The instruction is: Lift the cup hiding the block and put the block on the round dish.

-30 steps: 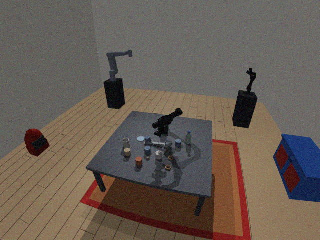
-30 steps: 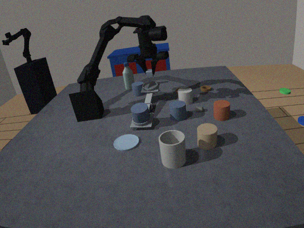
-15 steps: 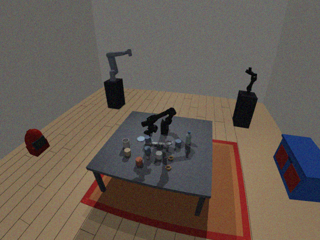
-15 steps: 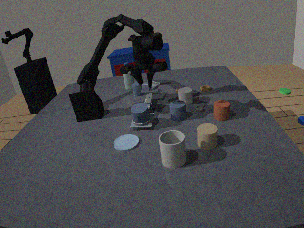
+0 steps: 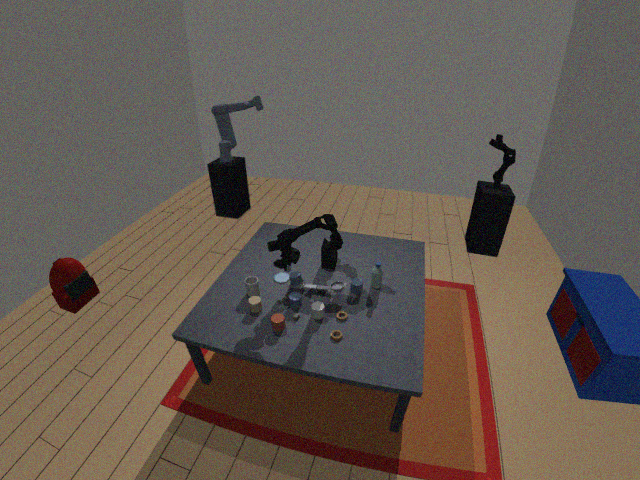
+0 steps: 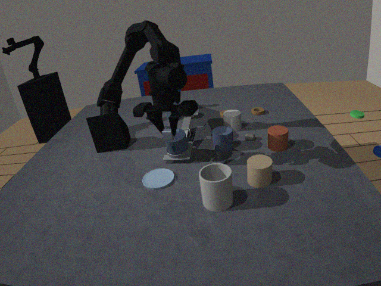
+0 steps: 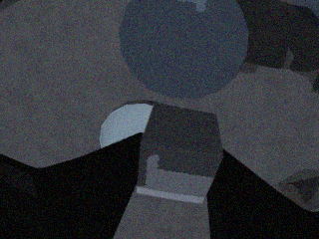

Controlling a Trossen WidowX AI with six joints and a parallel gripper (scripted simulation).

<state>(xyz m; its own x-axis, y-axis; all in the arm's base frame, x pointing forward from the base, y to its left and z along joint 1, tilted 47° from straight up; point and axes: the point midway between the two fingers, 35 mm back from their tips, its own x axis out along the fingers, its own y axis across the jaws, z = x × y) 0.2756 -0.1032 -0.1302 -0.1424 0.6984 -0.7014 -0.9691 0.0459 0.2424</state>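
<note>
The round light-blue dish lies 11 cm below my gripper tip, 6 cm to the right of it and 4 cm behind it. Also, from my gripper tip: tan cylinder (27 cm ahead, 9 cm to the right, 8 cm below); then grey block (1 cm above); then small balance (19 cm to the left, 9 cm below, 2 cm ahead).
</note>
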